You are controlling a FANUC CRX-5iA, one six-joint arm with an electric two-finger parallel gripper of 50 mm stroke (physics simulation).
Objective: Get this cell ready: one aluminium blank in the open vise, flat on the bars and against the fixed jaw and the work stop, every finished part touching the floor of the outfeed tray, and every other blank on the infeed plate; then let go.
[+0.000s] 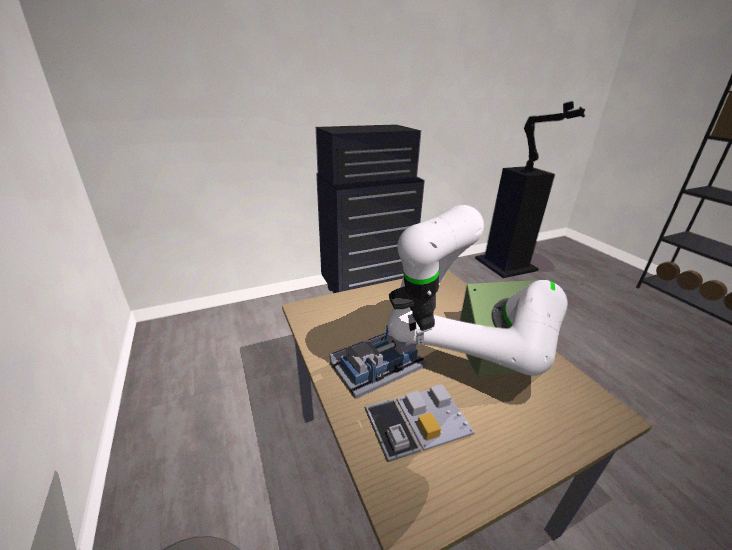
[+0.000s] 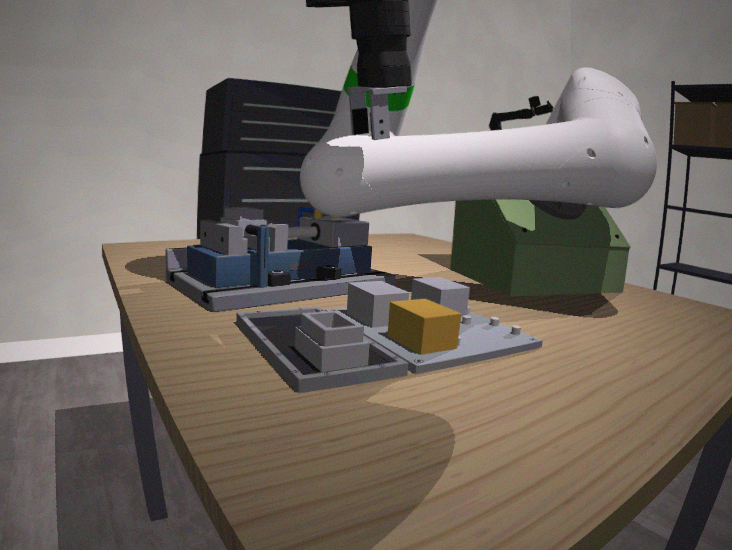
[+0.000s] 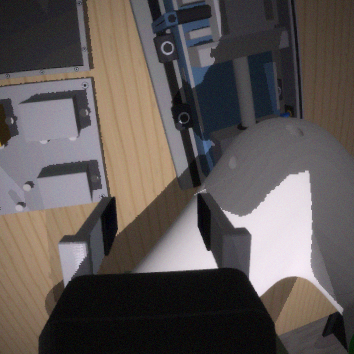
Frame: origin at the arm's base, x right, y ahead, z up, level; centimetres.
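Where they show: gripper, fingertip midpoint: (image 1: 416, 336) (image 2: 370, 136) (image 3: 156, 211); arm's base at its link origin: (image 1: 511, 318).
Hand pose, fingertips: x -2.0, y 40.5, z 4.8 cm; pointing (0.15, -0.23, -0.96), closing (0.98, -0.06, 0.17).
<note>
Things, the pixels of their top centre, and the offset from my fingertips. "spot": a spot on its surface instead.
- vise at its top centre: (image 3: 255, 74) (image 2: 280, 218) (image 1: 379, 344) dx +13.0, dy +6.5, dz -12.0 cm
- shaded grey part at its top centre: (image 3: 251, 7) (image 2: 243, 208) (image 1: 364, 347) dx +11.7, dy +12.7, dz -10.4 cm
- work stop at a spot on its surface: (image 3: 192, 15) spot: dx +6.6, dy +12.3, dz -12.3 cm
- pocketed finished part at its top centre: (image 2: 331, 319) (image 1: 398, 432) dx -17.7, dy +13.5, dz -17.8 cm
- infeed plate at its top centre: (image 2: 431, 325) (image 3: 26, 152) (image 1: 434, 414) dx -13.7, dy -1.1, dz -21.1 cm
- yellow-orange block at its top centre: (image 2: 424, 307) (image 1: 429, 422) dx -17.9, dy +3.5, dz -17.5 cm
My gripper (image 1: 416, 334) (image 2: 369, 134) (image 3: 156, 211) is open and empty, pointing down high above the table, beside the vise. The vise (image 1: 355, 369) (image 2: 218, 266) (image 3: 220, 90) holds a shaded grey part (image 2: 243, 214) (image 3: 247, 15) at its jaws; its seating is hidden. The work stop (image 2: 263, 254) (image 3: 192, 15) is at the vise's side. A pocketed finished part (image 1: 398, 436) (image 2: 331, 343) is in the outfeed tray (image 1: 383, 413) (image 2: 355, 378) (image 3: 40, 40). Two grey blanks, one (image 1: 415, 402) (image 2: 377, 301) (image 3: 49, 120) and another (image 1: 439, 395) (image 2: 440, 295) (image 3: 65, 187), stand on the infeed plate (image 1: 449, 436) (image 2: 491, 343).
A yellow-orange block (image 1: 429, 425) (image 2: 423, 325) stands on the infeed plate among small pins. My white arm (image 1: 473, 343) (image 2: 461, 165) (image 3: 280, 225) crosses low in front of the gripper and hides the vise's end. The green base (image 1: 485, 313) (image 2: 562, 266) stands behind.
</note>
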